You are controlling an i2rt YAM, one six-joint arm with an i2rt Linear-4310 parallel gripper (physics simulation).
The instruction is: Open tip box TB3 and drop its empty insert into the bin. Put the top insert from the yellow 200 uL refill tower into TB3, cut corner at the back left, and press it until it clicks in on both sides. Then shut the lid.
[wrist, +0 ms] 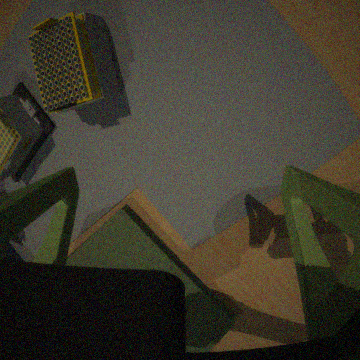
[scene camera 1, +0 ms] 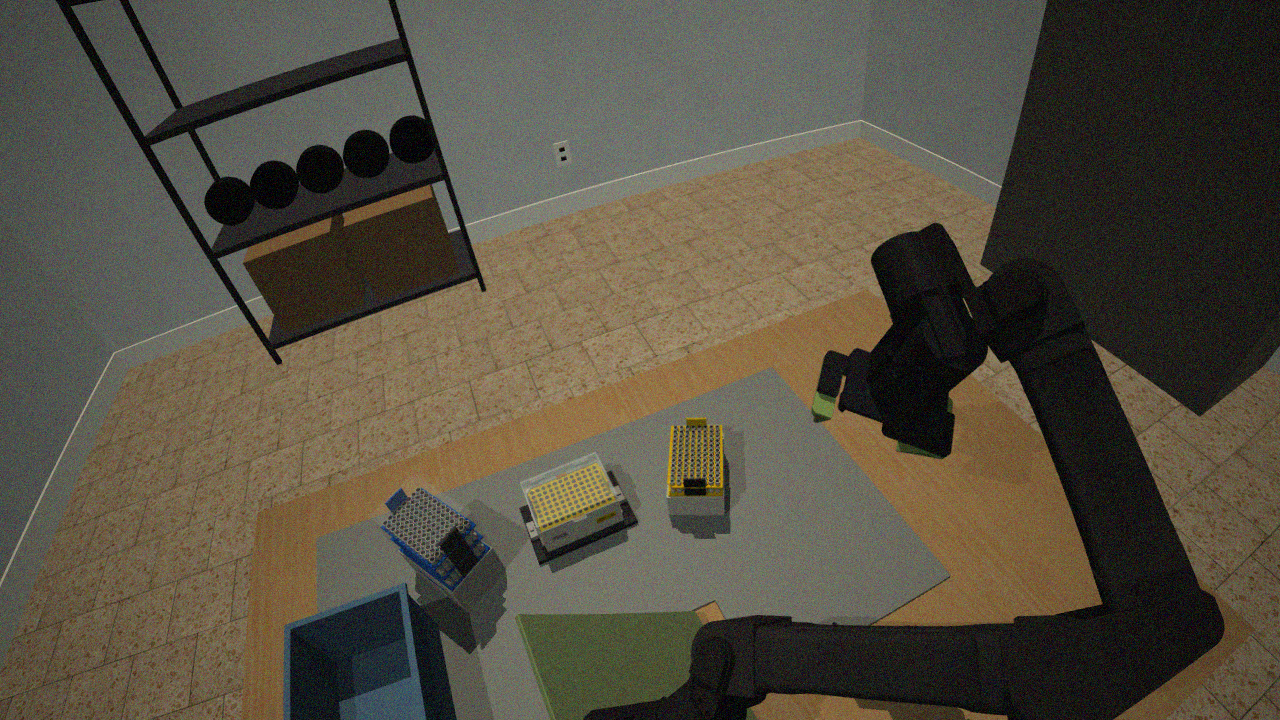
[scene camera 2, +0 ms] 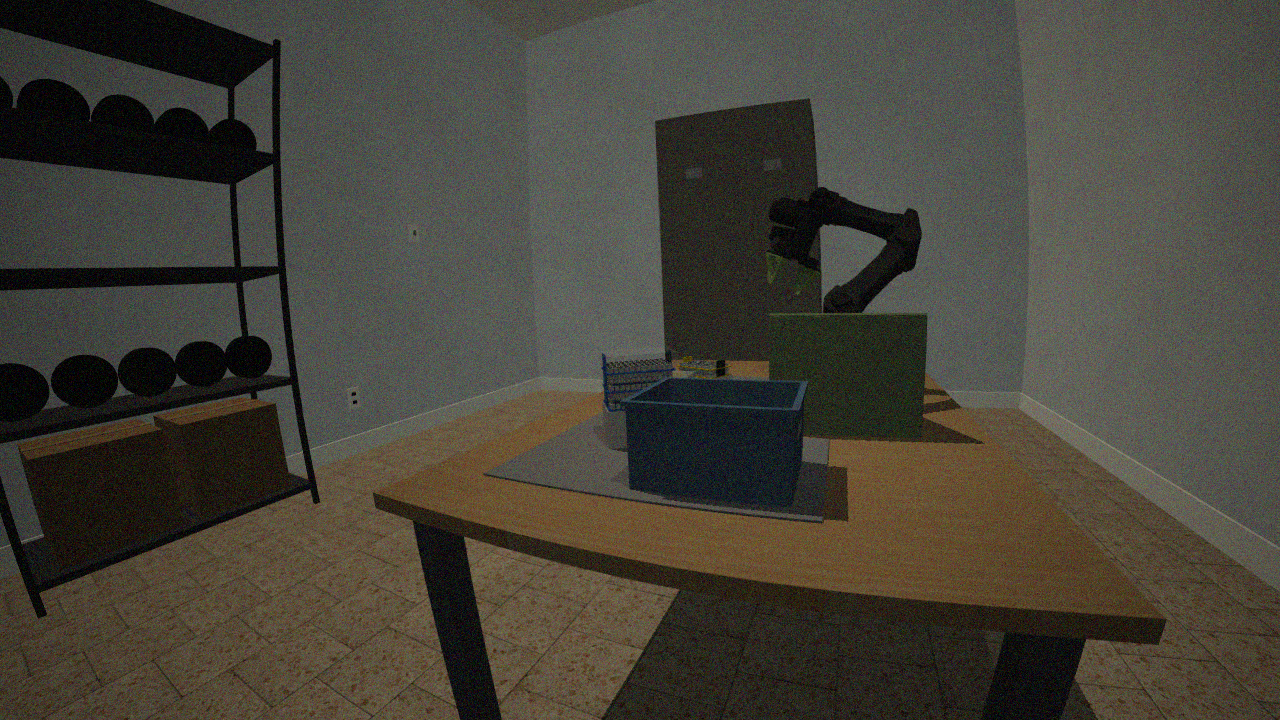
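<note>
My gripper (scene camera 1: 875,429) (scene camera 2: 792,274) (wrist: 179,177) is open, with nothing between its green fingers. It hangs high, to the right of the yellow refill tower (scene camera 1: 696,458) (scene camera 2: 702,366) (wrist: 62,65), which stands on the mat with a yellow insert on top. A tip box (scene camera 1: 572,501) (wrist: 7,145) stands in a dark holder left of that tower. It has a yellow grid insert and a clear lid that looks shut; its label is too small to read, so I cannot confirm TB3. The blue bin (scene camera 1: 350,626) (scene camera 2: 716,447) stands at the near left; no insert shows in it.
A blue-framed tip tower (scene camera 1: 434,532) (scene camera 2: 637,383) stands between the tip box and the bin. A tall green block (scene camera 1: 617,658) (scene camera 2: 845,376) (wrist: 117,240) stands beside the bin, partly behind my arm in scene camera 1. The grey mat (scene camera 1: 805,537) (scene camera 2: 554,465) (wrist: 200,100) lies on the wooden table (scene camera 2: 966,528).
</note>
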